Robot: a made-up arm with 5 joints.
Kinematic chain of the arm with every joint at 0, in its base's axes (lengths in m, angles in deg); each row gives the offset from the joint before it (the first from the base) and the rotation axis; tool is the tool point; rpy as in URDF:
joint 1: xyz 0.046 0 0.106 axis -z
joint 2: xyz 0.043 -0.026 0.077 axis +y
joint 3: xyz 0.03 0 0.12 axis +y
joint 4: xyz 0.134 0 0.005 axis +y
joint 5: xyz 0.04 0.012 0 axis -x
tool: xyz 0 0 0 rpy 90 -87.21 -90
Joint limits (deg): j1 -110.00..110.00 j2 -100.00..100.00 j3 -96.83..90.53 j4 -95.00..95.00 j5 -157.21..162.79
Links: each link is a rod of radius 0.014 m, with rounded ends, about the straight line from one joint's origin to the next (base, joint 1, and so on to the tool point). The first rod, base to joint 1, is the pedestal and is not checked.
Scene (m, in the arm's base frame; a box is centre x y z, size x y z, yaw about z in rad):
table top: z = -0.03
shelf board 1: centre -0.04 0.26 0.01 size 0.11 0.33 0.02 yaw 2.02
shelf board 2: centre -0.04 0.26 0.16 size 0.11 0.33 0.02 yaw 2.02
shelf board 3: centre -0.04 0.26 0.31 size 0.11 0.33 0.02 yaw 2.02
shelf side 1: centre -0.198 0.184 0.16 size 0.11 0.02 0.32 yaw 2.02
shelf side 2: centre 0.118 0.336 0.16 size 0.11 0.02 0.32 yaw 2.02
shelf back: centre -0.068 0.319 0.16 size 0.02 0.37 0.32 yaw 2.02
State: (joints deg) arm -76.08 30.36 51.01 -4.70 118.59
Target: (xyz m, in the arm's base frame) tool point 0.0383 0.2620 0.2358
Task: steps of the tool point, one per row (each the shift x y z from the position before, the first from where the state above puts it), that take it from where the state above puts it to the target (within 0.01 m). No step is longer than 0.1 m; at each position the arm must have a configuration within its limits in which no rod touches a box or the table.
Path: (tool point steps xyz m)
1: 0.0219 0.0326 0.0456
2: 0.0193 0.0122 0.0612
3: 0.0105 -0.0122 0.0681
4: -0.0299 0.0318 -0.0107
5: -0.0380 0.0254 -0.0134
6: -0.0445 0.0166 -0.0157

